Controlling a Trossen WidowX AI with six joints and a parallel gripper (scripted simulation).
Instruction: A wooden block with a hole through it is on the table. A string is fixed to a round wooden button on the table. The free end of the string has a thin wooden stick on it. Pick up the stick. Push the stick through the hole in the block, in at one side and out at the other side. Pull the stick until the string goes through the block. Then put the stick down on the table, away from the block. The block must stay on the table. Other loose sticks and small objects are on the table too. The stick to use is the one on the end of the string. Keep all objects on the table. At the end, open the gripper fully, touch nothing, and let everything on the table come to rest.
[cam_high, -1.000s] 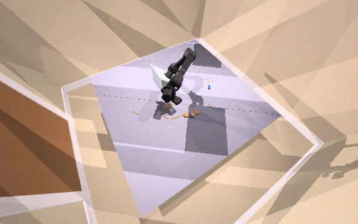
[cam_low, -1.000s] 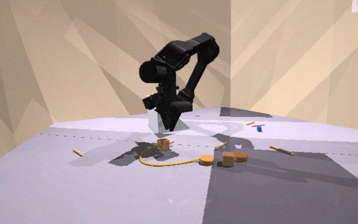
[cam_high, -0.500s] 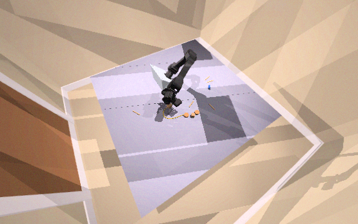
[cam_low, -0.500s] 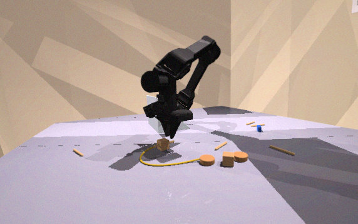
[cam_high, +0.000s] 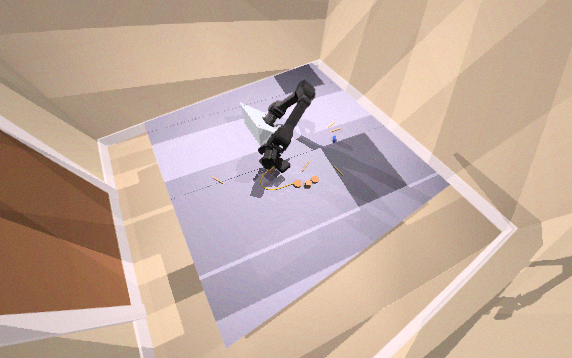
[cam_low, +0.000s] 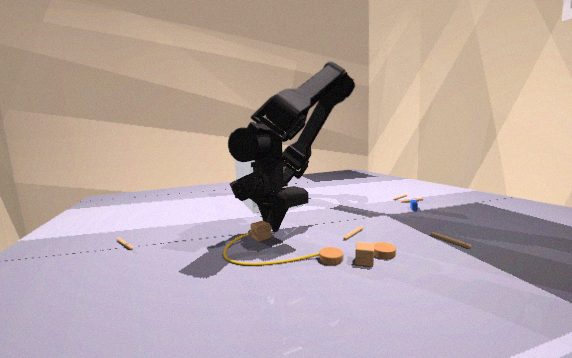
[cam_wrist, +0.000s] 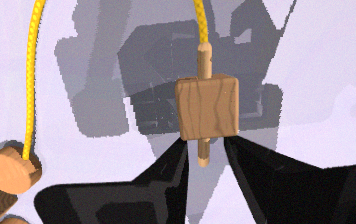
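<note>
My gripper tip is 40 mm to the left of the thin wooden stick and 10 mm short of it. Round my gripper tip: round wooden button (140 mm ahead, 70 mm to the left); plain wooden cube (170 mm ahead, 120 mm to the left); disc (170 mm to the left, 160 mm ahead).
</note>
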